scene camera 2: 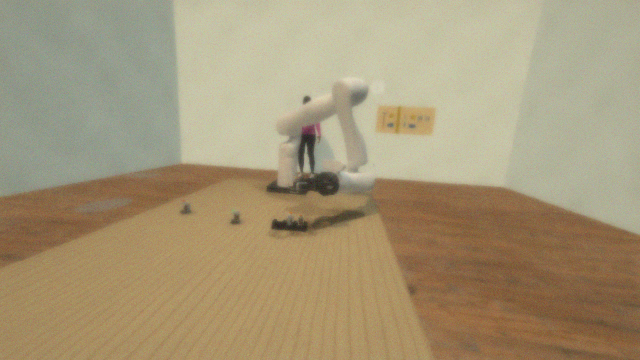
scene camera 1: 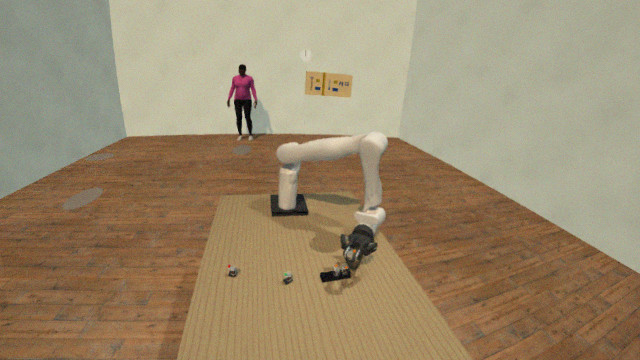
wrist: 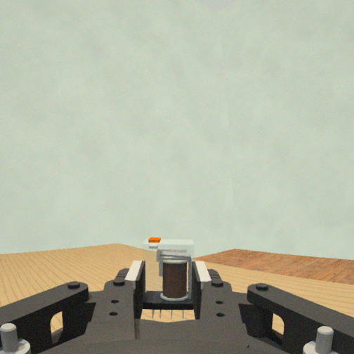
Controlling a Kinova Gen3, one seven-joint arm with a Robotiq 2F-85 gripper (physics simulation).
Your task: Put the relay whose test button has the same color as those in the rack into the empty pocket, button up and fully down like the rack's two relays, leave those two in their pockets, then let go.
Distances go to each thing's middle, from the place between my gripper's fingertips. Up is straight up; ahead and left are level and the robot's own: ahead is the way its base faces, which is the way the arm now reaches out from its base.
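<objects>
The orange-button relay (wrist: 168, 264): position 10 mm behind my hand.
</objects>
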